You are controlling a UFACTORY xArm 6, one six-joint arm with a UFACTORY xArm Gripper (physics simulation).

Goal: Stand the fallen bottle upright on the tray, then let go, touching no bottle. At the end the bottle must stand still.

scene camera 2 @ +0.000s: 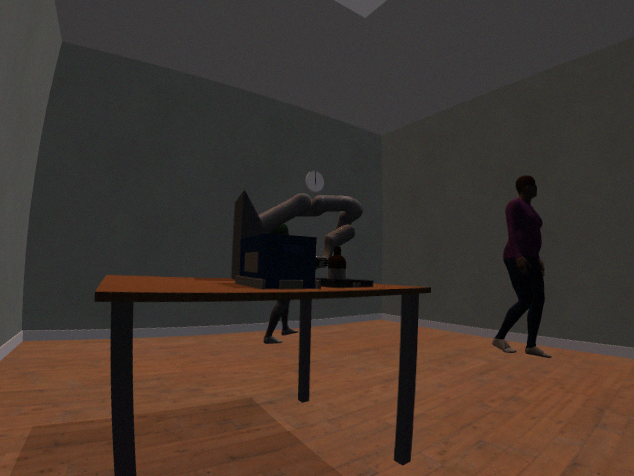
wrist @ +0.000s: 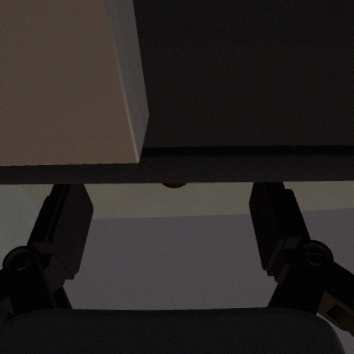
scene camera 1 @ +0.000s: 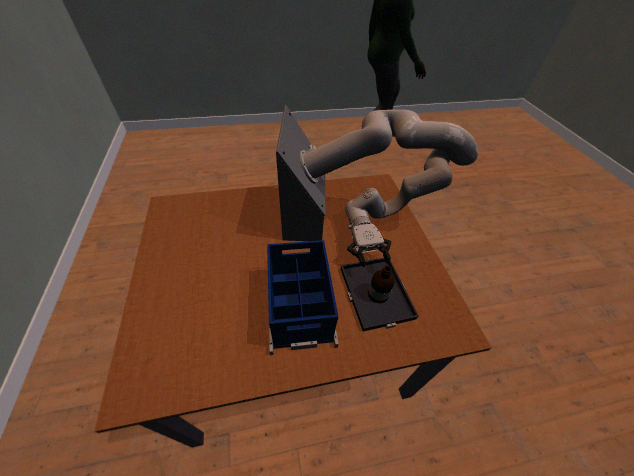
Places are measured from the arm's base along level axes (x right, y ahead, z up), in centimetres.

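Pixels of known places: gripper, fingertip midpoint: [scene camera 2: 327, 263] [wrist: 168, 185] [scene camera 1: 376, 263]; arm's base at its link origin: [scene camera 2: 257, 226] [scene camera 1: 308, 167].
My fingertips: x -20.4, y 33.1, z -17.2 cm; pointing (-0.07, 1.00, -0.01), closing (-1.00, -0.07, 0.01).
For each thing: its top centre in the pictures, then the offset to it from my fingertips. Level surfaces: height alone.
- brown bottle with a pale label, top centre: [scene camera 1: 387, 268] [scene camera 2: 337, 246] dy +7.3, dx -0.4, dz +6.7 cm
- dark tray at its top centre: [scene camera 1: 377, 289] [scene camera 2: 334, 279] dy +6.4, dx +0.0, dz -6.7 cm
- blue divided crate at its top centre: [scene camera 1: 299, 277] [scene camera 2: 275, 238] dy +8.5, dx +27.5, dz +8.2 cm
- wooden table at its surface level: dz -9.3 cm
The brown bottle with a pale label [scene camera 1: 382, 284] [scene camera 2: 336, 266] stands upright on the dark tray [scene camera 1: 378, 315] [scene camera 2: 358, 282]. No tilt shows in the two scene views. In the wrist view a small brown patch of the bottle [wrist: 173, 184] shows past a long dark edge, and the rest of it is hidden. My gripper [scene camera 1: 376, 261] [scene camera 2: 322, 262] [wrist: 168, 185] is open, with nothing between its fingers. It is behind the bottle, at the tray's rear edge on the arm's side, and looks apart from the bottle.
The blue divided crate [scene camera 1: 327, 294] [scene camera 2: 286, 261] stands left of the tray on the wooden table [scene camera 1: 194, 307] [scene camera 2: 168, 286]. The arm's grey mount [scene camera 1: 302, 215] [scene camera 2: 239, 235] stands behind the crate. Small pale blocks sit at the crate's front and the tray's sides.
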